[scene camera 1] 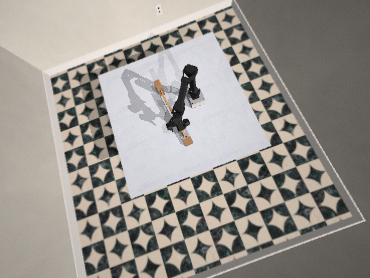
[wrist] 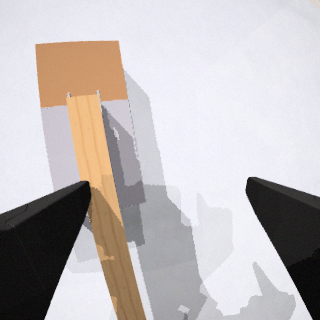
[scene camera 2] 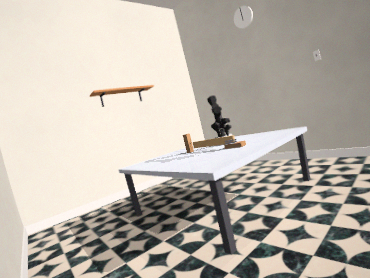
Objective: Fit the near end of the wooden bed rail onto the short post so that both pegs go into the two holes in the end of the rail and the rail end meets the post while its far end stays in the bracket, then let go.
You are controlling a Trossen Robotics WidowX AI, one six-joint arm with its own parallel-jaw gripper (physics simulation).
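Places are measured from the arm's base along level axes (x left, y back, z up), in millimetres.
Pixels of known places: gripper, fingertip midpoint: (scene camera 1: pixel 177 130) (wrist: pixel 169 186) (scene camera 2: pixel 224 135); arm's base, link origin: (scene camera 1: pixel 195 95) (scene camera 2: pixel 221 136).
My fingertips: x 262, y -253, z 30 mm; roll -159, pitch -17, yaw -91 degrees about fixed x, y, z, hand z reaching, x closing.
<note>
For each thing: its middle in the pictures, then the offset to it from my fingertips. "spot": a spot on its surface instead. Level surfaces: height alone.
- wooden rail, body centre: (scene camera 2: pixel 212 142) (scene camera 1: pixel 173 115) dx -164, dy +13, dz -45 mm
- short upright post, surface spot: (scene camera 1: pixel 158 85) spot: dx -425, dy -23, dz +61 mm
- orange block, body centre: (wrist: pixel 89 126) (scene camera 2: pixel 234 144) (scene camera 1: pixel 185 136) dx +51, dy +45, dz -92 mm
- grey bracket, surface spot: (wrist: pixel 56 135) spot: dx +39, dy +72, dz -73 mm
- white table, surface height: dz -110 mm
The wooden rail (scene camera 1: pixel 165 102) (scene camera 2: pixel 212 142) (wrist: pixel 89 132) lies between the short upright post (scene camera 1: pixel 158 85) (scene camera 2: pixel 188 143) and the orange block (scene camera 1: pixel 188 142) (scene camera 2: pixel 239 144) (wrist: pixel 80 70) of the bracket. In the wrist view the rail's far end lies between the thin upright plates of the grey bracket (wrist: pixel 56 135), against or very near the block. At the post the rail end looks close, but pegs and holes are too small to make out. My gripper (scene camera 1: pixel 179 128) (scene camera 2: pixel 223 133) (wrist: pixel 169 186) is open and empty, above the bracket half of the rail. Its left fingertip overlaps the rail's left edge in the wrist view; the right fingertip is well right of the rail.
The arm's pale base (scene camera 1: pixel 198 103) stands on the white table (scene camera 1: pixel 150 170) (scene camera 2: pixel 175 162), beside the rail. Arm shadows fall across the tabletop. A wooden wall shelf (scene camera 2: pixel 122 90) hangs beyond the table.
</note>
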